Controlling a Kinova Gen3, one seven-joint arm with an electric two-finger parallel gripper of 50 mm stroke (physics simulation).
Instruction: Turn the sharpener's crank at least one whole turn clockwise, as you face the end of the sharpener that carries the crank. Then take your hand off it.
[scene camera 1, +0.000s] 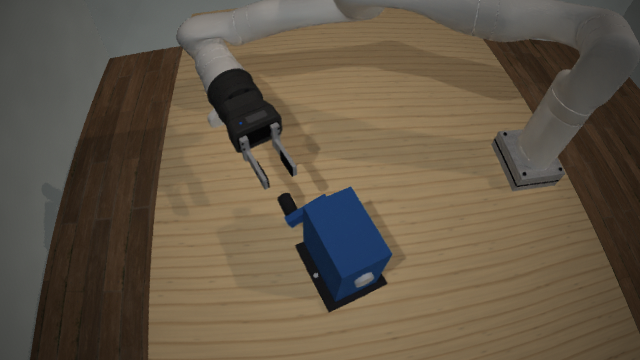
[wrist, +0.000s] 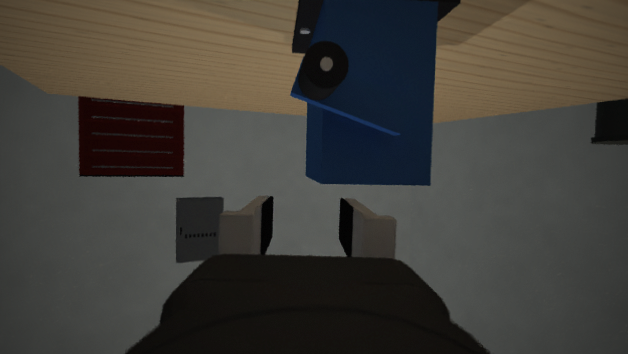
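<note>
The blue sharpener stands on a black base plate on the table. Its flat blue crank arm sits at the end facing my gripper and carries a black round knob, which points out toward my gripper. In the wrist view the knob is at the left side of that end face. My gripper is open and empty. Its fingertips are apart from the knob, a short way out in front of it. In the wrist view they appear below the knob and sharpener.
The wooden table lies under the sharpener. The arm's base is bolted at the right of the table in the scene view, and the arm reaches across the back. A red panel and a grey box are on the wall.
</note>
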